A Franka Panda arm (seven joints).
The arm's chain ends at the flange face. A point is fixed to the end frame.
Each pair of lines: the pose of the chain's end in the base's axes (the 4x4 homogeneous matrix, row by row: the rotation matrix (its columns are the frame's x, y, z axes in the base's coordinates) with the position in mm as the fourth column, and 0 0 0 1 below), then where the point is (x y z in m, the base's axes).
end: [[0.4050, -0.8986, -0.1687, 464.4], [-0.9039, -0.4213, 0.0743, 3.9], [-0.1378, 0.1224, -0.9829, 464.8], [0, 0, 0, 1]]
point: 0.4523 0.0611 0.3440
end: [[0.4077, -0.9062, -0.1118, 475.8], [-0.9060, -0.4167, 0.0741, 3.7], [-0.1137, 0.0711, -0.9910, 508.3], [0, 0, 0, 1]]
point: 0.4709 0.0609 0.3870
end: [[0.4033, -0.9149, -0.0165, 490.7], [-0.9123, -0.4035, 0.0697, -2.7], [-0.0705, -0.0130, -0.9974, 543.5], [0, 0, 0, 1]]
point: 0.4981 0.0538 0.4220
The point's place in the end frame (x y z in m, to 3 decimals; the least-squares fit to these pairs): -0.040 -0.028 0.125
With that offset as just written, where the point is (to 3 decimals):
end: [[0.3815, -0.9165, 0.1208, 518.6], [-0.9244, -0.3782, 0.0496, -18.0], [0.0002, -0.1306, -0.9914, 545.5], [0, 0, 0, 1]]
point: 0.544 0.036 0.425
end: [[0.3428, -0.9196, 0.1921, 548.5], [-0.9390, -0.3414, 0.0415, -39.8], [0.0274, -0.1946, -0.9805, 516.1], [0, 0, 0, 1]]
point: 0.585 0.013 0.398
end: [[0.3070, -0.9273, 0.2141, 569.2], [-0.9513, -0.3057, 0.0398, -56.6], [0.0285, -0.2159, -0.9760, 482.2], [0, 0, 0, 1]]
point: 0.610 -0.005 0.365
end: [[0.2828, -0.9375, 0.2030, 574.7], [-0.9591, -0.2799, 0.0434, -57.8], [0.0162, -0.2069, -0.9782, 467.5], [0, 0, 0, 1]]
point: 0.615 -0.006 0.350
